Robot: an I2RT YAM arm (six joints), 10 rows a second.
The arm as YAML. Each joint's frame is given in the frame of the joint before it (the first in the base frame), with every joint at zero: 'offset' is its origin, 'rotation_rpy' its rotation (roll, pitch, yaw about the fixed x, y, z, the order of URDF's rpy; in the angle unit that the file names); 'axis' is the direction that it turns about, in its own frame. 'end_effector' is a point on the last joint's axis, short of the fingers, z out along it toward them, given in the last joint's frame.
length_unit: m
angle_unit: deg
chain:
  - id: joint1
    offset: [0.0, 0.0, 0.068]
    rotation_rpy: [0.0, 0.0, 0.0]
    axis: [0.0, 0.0, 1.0]
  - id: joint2
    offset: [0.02, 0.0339, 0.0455]
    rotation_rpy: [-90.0, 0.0, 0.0]
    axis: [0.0, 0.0, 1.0]
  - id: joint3
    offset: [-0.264, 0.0, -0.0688]
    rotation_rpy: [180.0, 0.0, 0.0]
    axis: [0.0, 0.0, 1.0]
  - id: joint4
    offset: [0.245, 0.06, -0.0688]
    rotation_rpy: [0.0, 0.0, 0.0]
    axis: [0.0, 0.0, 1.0]
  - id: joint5
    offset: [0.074, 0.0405, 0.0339]
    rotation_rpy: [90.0, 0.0, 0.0]
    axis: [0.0, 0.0, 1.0]
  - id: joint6
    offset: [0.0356, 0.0, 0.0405]
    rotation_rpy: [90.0, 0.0, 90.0]
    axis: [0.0, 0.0, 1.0]
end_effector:
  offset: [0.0, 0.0, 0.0]
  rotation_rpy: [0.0, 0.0, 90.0]
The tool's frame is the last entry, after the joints.
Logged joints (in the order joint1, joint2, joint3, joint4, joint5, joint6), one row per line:
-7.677, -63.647, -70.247, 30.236, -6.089, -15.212
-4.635, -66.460, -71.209, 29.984, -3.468, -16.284
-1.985, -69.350, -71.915, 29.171, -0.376, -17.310
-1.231, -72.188, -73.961, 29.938, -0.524, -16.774
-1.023, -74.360, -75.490, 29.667, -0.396, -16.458
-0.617, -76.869, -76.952, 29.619, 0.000, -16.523
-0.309, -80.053, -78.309, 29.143, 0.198, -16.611
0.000, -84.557, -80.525, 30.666, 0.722, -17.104
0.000, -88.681, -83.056, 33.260, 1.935, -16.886
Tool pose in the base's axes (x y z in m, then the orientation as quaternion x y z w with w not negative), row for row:
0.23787, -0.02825, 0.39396, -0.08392, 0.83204, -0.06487, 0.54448
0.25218, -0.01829, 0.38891, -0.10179, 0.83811, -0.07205, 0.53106
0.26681, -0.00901, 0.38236, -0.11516, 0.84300, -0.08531, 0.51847
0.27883, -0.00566, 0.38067, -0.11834, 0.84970, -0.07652, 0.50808
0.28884, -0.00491, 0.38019, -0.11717, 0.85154, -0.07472, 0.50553
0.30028, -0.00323, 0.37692, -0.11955, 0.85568, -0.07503, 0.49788
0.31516, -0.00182, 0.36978, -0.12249, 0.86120, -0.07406, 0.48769
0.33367, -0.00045, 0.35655, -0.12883, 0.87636, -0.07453, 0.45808
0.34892, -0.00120, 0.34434, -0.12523, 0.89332, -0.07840, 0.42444
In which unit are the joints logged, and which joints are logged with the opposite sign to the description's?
The joints are logged in degrees. Opposite sign: joint2, joint3, joint4.
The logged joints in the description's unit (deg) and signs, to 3 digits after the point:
-7.677, 63.647, 70.247, -30.236, -6.089, -15.212
-4.635, 66.460, 71.209, -29.984, -3.468, -16.284
-1.985, 69.350, 71.915, -29.171, -0.376, -17.310
-1.231, 72.188, 73.961, -29.938, -0.524, -16.774
-1.023, 74.360, 75.490, -29.667, -0.396, -16.458
-0.617, 76.869, 76.952, -29.619, 0.000, -16.523
-0.309, 80.053, 78.309, -29.143, 0.198, -16.611
0.000, 84.557, 80.525, -30.666, 0.722, -17.104
0.000, 88.681, 83.056, -33.260, 1.935, -16.886

